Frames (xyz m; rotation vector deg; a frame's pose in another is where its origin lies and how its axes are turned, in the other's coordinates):
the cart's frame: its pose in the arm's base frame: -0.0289 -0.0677 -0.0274 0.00 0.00 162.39
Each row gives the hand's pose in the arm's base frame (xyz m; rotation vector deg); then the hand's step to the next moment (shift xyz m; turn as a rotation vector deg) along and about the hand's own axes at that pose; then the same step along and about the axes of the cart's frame.
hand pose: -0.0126 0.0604 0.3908 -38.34 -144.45 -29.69
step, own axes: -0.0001 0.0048 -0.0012 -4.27 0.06 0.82
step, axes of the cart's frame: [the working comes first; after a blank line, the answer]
step, axes of the arm's base frame: 0.0031 0.0033 0.0020 3.02 -1.11 -2.93

-0.0019 -0.0041 0.0020 -3.21 0.14 -2.93
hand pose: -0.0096 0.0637 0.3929 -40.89 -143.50 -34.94
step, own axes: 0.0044 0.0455 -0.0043 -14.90 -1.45 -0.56
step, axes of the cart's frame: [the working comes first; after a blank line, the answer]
step, axes of the arm's base frame: 0.0242 0.0343 0.0187 10.63 -6.92 -7.96

-0.0127 -0.0400 0.0187 -12.23 3.38 -7.96
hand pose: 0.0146 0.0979 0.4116 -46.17 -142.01 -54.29
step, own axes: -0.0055 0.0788 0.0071 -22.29 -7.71 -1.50
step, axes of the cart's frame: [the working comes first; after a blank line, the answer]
step, axes of the arm's base frame: 0.0526 0.0510 0.0304 12.53 -14.20 -14.14

-0.0347 -0.0645 0.0304 -16.24 9.74 -14.14
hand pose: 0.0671 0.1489 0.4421 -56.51 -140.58 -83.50
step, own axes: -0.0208 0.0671 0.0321 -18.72 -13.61 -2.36
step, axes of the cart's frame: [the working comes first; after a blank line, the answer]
step, axes of the arm's base frame: 0.0626 0.0383 0.0242 6.09 -15.14 -16.58

-0.0481 -0.0554 0.0242 -10.39 12.58 -16.58
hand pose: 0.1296 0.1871 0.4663 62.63 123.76 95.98
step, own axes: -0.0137 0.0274 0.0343 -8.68 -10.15 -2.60
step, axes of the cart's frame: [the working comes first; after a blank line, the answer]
step, axes of the arm's base frame: 0.0407 0.0193 0.0093 0.34 -8.48 -10.63

-0.0330 -0.0307 0.0093 -2.89 7.98 -10.63
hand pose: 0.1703 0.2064 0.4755 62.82 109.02 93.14
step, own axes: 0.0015 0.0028 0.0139 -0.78 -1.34 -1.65
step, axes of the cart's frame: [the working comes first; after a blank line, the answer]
step, axes of the arm's base frame: 0.0101 0.0100 -0.0004 -1.14 -1.67 -1.03

-0.0066 -0.0126 -0.0004 0.58 1.93 -1.03
